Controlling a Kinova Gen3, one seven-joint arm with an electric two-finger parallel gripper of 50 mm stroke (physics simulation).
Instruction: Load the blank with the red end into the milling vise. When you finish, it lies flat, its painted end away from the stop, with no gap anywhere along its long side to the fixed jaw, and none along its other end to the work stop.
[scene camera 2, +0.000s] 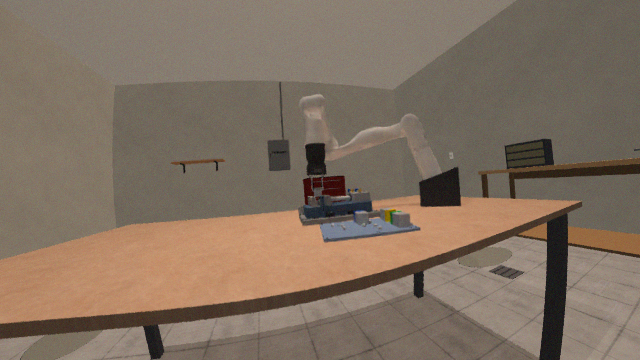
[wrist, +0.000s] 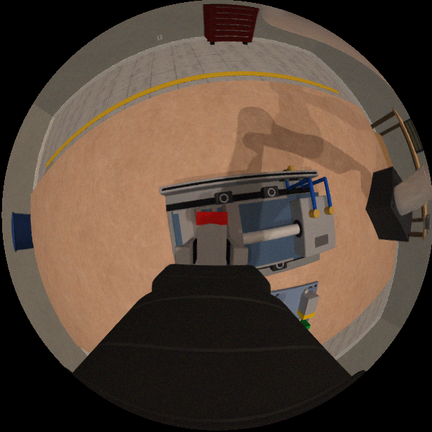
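Note:
The grey blank with the red end (scene camera 2: 318, 191) (wrist: 211, 239) is between the fingers of my gripper (scene camera 2: 318, 190) (wrist: 211, 246), which is shut on it. In the wrist view its red end points up the picture, toward the vise's far side. The milling vise (scene camera 2: 345, 208) (wrist: 267, 212) lies below. In the scene view the blank shows just above the vise's jaws, over the left part of the vise. The jaws show partly on both sides of the blank in the wrist view. My gripper hides the near part of the jaws there, and the work stop cannot be made out. Contact with the jaws cannot be told.
A blue plate (scene camera 2: 335, 233) (wrist: 287, 298) lies in front of the vise, with grey blanks with blue, yellow and green ends on its back and right. Blue handles with yellow knobs (wrist: 314, 213) stand at the vise's right end. The black robot base (scene camera 2: 440, 189) (wrist: 387, 205) stands further right.

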